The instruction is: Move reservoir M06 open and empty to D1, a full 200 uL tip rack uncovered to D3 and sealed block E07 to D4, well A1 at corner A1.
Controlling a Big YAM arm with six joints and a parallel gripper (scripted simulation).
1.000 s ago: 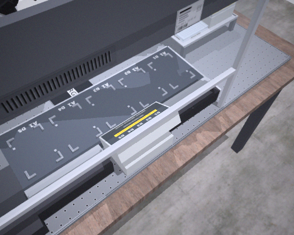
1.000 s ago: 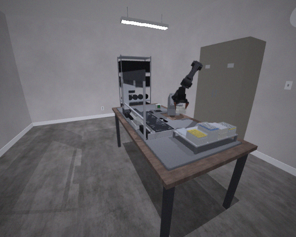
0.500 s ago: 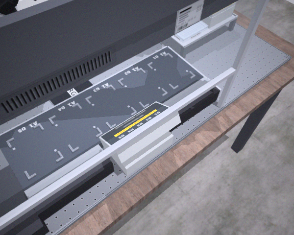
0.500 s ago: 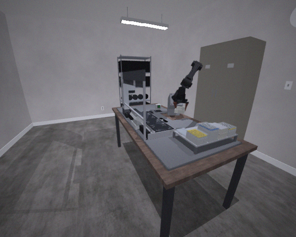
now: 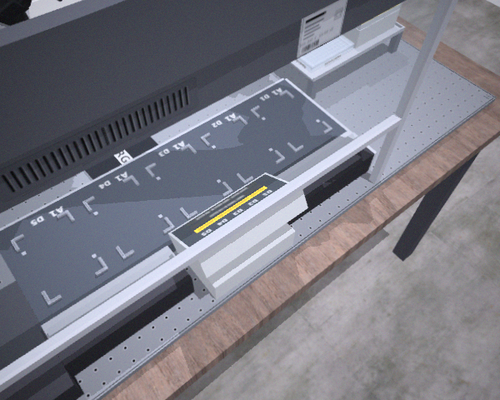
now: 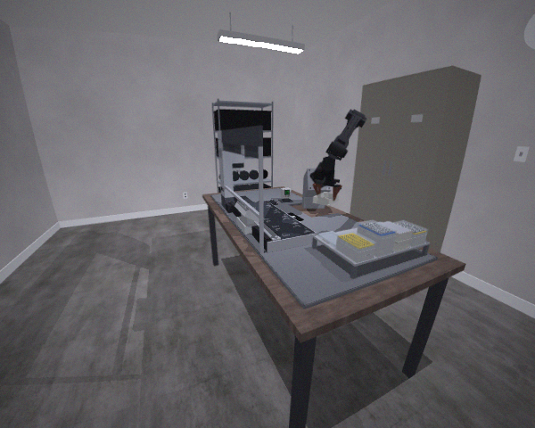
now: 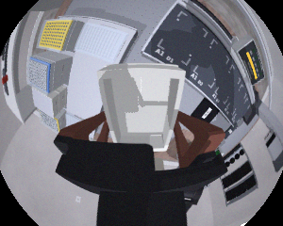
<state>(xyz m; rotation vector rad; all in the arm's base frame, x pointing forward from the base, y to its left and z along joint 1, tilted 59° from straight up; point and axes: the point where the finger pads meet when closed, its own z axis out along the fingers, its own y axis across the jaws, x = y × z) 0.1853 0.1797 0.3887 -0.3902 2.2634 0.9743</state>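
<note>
Right now my hand is 1 cm above the white one-well reservoir. Also, from my hand: sealed deep-well block 19 cm behind, 27 cm to the left, 10 cm below; then clear flat plate 4 cm ahead, 15 cm to the left, 15 cm below; then shelf 13 cm behind, 21 cm to the left, 16 cm below.
</note>
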